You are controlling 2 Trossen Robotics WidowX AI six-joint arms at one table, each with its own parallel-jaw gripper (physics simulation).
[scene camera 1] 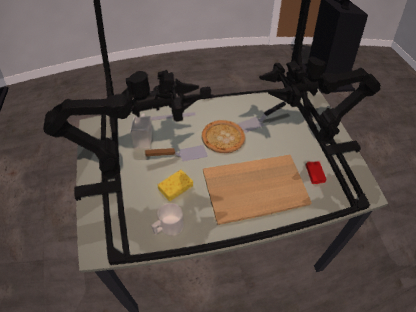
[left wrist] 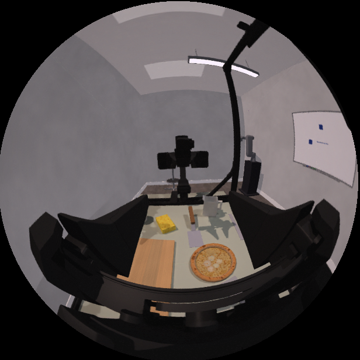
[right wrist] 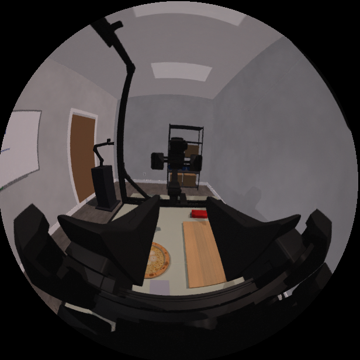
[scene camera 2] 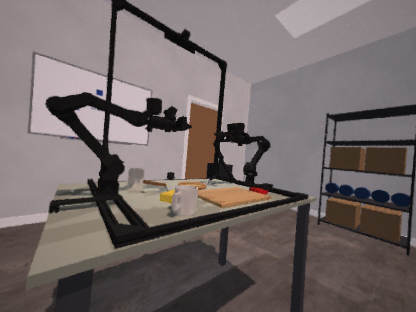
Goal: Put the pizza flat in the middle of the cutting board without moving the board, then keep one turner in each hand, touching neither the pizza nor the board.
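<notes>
The pizza (scene camera 1: 223,136) (left wrist: 213,262) (right wrist: 159,260) lies flat on the table behind the cutting board (scene camera 1: 257,189) (scene camera 2: 235,196) (left wrist: 155,262) (right wrist: 204,255), apart from it. A wooden-handled turner (scene camera 1: 160,152) (left wrist: 191,215) lies left of the pizza in scene camera 1, its blade toward the pizza. A black-handled turner (scene camera 1: 274,109) lies right of the pizza, its blade near the rim. My left gripper (scene camera 1: 270,85) is open and empty, raised near the black handle. My right gripper (scene camera 1: 189,101) is partly open and empty, raised above the table's back left.
A yellow sponge (scene camera 1: 175,185) (scene camera 2: 167,196) (left wrist: 165,223) and a white mug (scene camera 1: 171,219) (scene camera 2: 185,201) stand left of the board. A red block (scene camera 1: 316,172) (scene camera 2: 259,190) (right wrist: 199,214) lies at its right. A pale container (scene camera 1: 142,132) (scene camera 2: 135,180) (left wrist: 210,206) stands at the back left.
</notes>
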